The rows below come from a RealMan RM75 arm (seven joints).
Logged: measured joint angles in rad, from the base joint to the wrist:
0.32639, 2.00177, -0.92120, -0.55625, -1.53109, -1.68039, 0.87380
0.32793, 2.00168, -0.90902, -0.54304, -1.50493, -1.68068, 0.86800
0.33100, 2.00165, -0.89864, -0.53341, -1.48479, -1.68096, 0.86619
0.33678, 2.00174, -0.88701, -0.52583, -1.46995, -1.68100, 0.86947
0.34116, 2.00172, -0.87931, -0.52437, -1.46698, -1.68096, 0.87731
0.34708, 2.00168, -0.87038, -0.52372, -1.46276, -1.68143, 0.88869
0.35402, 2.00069, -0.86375, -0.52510, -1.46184, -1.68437, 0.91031
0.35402, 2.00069, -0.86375, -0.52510, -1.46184, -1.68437, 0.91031
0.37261, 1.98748, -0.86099, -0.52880, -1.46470, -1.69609, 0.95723
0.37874, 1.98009, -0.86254, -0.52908, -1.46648, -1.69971, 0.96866
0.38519, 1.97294, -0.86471, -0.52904, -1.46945, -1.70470, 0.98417
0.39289, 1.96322, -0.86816, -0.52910, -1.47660, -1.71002, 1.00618
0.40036, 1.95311, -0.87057, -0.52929, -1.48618, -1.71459, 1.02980
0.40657, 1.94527, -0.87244, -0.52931, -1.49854, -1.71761, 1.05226
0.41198, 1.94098, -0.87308, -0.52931, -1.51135, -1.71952, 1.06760
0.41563, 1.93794, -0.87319, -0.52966, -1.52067, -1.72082, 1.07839
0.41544, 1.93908, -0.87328, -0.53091, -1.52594, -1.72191, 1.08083
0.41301, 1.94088, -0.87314, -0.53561, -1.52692, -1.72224, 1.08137
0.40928, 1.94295, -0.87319, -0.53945, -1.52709, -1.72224, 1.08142
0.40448, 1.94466, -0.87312, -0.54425, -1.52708, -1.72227, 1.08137
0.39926, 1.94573, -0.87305, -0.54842, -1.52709, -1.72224, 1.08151
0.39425, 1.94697, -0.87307, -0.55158, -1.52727, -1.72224, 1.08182
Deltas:
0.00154, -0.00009, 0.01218, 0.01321, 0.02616, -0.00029, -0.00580
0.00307, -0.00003, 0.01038, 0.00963, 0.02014, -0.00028, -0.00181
0.00578, 0.00009, 0.01163, 0.00758, 0.01484, -0.00004, 0.00328
0.00438, -0.00002, 0.00770, 0.00146, 0.00297, 0.00004, 0.00784
0.00592, -0.00004, 0.00893, 0.00065, 0.00422, -0.00047, 0.01138
0.00694, -0.00099, 0.00663, -0.00138, 0.00092, -0.00294, 0.02162
0.00000, 0.00000, 0.00000, 0.00000, 0.00000, 0.00000, 0.00000
0.01859, -0.01321, 0.00276, -0.00370, -0.00286, -0.01172, 0.04692
0.00613, -0.00739, -0.00155, -0.00028, -0.00178, -0.00362, 0.01143
0.00645, -0.00715, -0.00217, 0.00004, -0.00297, -0.00499, 0.01551
0.00770, -0.00972, -0.00345, -0.00006, -0.00715, -0.00532, 0.02201
0.00747, -0.01011, -0.00241, -0.00019, -0.00958, -0.00457, 0.02362
0.00621, -0.00784, -0.00187, -0.00002, -0.01236, -0.00302, 0.02246
0.00541, -0.00429, -0.00064, 0.00000, -0.01281, -0.00191, 0.01534
0.00365, -0.00304, -0.00011, -0.00035, -0.00932, -0.00130, 0.01079
-0.00019, 0.00114, -0.00009, -0.00125, -0.00527, -0.00109, 0.00244
-0.00243, 0.00180, 0.00014, -0.00470, -0.00098, -0.00033, 0.00054
-0.00373, 0.00207, -0.00005, -0.00384, -0.00017, 0.00000, 0.00005
-0.00480, 0.00171, 0.00007, -0.00480, 0.00001, -0.00003, -0.00005
-0.00522, 0.00107, 0.00007, -0.00417, -0.00001, 0.00003, 0.00014
-0.00501, 0.00124, -0.00002, -0.00316, -0.00018, 0.00000, 0.00031

